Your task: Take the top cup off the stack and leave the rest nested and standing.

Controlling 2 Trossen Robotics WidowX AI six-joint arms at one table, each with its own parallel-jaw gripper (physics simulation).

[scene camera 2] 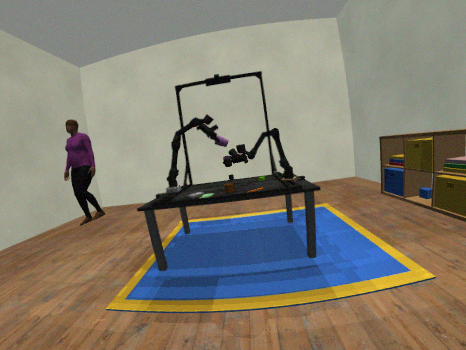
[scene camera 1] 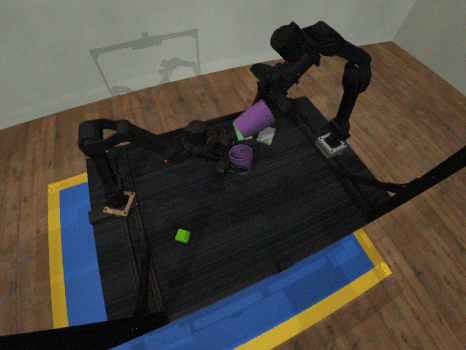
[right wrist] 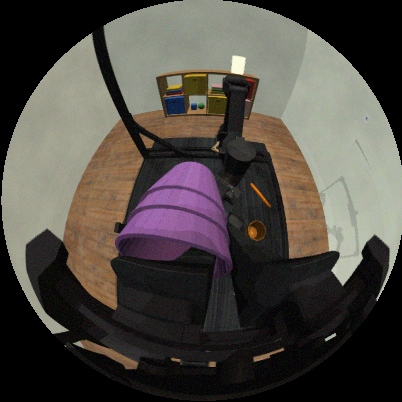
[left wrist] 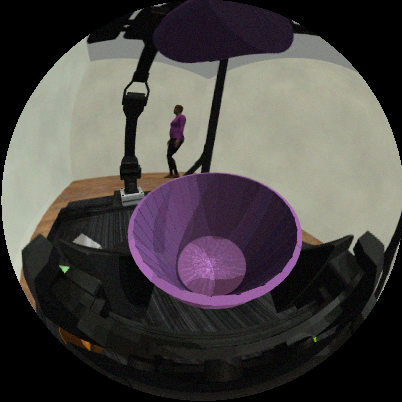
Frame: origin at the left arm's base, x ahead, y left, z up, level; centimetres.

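Seen in the pictures: left gripper, between the fingertips: [scene camera 1: 249, 161] [left wrist: 209, 224]; right gripper, between the fingertips: [scene camera 2: 219, 141] [scene camera 1: 251, 111] [right wrist: 220, 227]; left arm's base, origin of its link: [scene camera 2: 288, 177] [scene camera 1: 119, 201]; right arm's base, origin of its link: [scene camera 2: 173, 186] [scene camera 1: 332, 141] [left wrist: 130, 190].
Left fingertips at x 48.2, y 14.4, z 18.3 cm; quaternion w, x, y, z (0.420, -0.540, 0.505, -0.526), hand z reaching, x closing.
Pixels of each thing's middle, then the offset from my left fingertips to it. "spot": a spot on its surface instead. Level surfaces: height alone.
- purple cup stack, middle of its body: [left wrist: 219, 244] [scene camera 1: 240, 159] dy -0.1, dx -3.2, dz +1.0 cm
- purple cup, middle of its body: [right wrist: 184, 197] [scene camera 1: 248, 123] [scene camera 2: 223, 141] dy +1.4, dx -2.3, dz +16.3 cm
- orange cup, middle of its body: [right wrist: 253, 230] [scene camera 1: 215, 146] [scene camera 2: 230, 187] dy +18.7, dx -15.5, dz -18.1 cm
- orange stick, middle of its body: [right wrist: 259, 194] [scene camera 2: 255, 190] dy +15.0, dx -33.5, dz -20.7 cm
- table, height of its surface: dz -21.2 cm
- green sheet, a spot on its surface: [scene camera 1: 243, 134] spot: dy -2.2, dx -3.3, dz +15.6 cm
- white item, middle of its body: [left wrist: 83, 247] [scene camera 1: 266, 135] dy +31.7, dx +7.6, dz -20.5 cm
- green block, middle of its body: [scene camera 1: 183, 236] dy -23.1, dx -20.2, dz -19.8 cm
My left gripper [scene camera 1: 238, 159] [scene camera 2: 229, 160] [left wrist: 209, 224] is shut on a purple cup stack [scene camera 1: 242, 161] [left wrist: 215, 265], held upright above the table with its mouth up. The left wrist view looks into its round mouth; how many cups are nested in it is hidden. My right gripper [scene camera 1: 272, 106] [scene camera 2: 216, 138] [right wrist: 220, 227] is shut on the wall near the rim of a purple cup [scene camera 1: 255, 119] [scene camera 2: 222, 142] [left wrist: 222, 32] [right wrist: 182, 210]. This cup is tilted, apart from the stack and higher, and shows two dark bands in the right wrist view.
An orange cup [scene camera 1: 212, 139] [scene camera 2: 229, 187] [right wrist: 257, 230] and orange stick [scene camera 2: 255, 190] [right wrist: 260, 195] are on the table [scene camera 1: 260, 215]. A green sheet [scene camera 1: 243, 134] and white item [scene camera 1: 266, 136] lie beneath the tilted cup in scene camera 1; a green block [scene camera 1: 183, 236] lies lower left.
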